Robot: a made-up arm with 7 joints.
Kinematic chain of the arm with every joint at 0, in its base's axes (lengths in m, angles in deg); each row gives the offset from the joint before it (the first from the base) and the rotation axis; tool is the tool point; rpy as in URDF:
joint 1: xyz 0 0 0.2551 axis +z
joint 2: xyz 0 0 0 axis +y
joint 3: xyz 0 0 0.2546 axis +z
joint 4: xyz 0.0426 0 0 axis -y
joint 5: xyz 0.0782 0 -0.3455 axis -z
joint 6: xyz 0 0 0 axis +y
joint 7: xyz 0.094 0 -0.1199 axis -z
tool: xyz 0 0 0 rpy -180 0 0
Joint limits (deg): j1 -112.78..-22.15 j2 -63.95..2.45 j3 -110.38..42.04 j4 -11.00..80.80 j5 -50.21..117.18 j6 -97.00..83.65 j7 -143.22..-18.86
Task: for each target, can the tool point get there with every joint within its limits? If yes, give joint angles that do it. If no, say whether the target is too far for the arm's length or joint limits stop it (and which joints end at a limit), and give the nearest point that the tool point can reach.
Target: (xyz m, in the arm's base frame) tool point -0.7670 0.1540 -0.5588
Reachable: no: too far | nearest point -0.4656 0.0935 0.0658 | short by 0.696 m
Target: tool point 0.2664 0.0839 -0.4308
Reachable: no: joint limits stop it (at a limit: joint 1, joint 2) | nearest point 0.1641 0.0469 0.0158 | short by 0.460 m
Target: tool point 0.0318 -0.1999 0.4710
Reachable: yes | joints -76.72 -38.31 22.78 21.73 68.81 -78.52 -31.12
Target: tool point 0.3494 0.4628 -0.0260
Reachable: no: joint limits stop it (at a limit: joint 1, joint 2, joint 3) | nearest point 0.2867 0.2155 0.1465 | short by 0.308 m
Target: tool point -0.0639 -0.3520 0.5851
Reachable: yes | joints -54.29 -31.23 -23.39 47.65 34.01 -41.70 -88.14
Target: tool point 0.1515 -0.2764 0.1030
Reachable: yes | joints -67.93 -3.98 5.14 23.81 38.08 43.83 -40.59
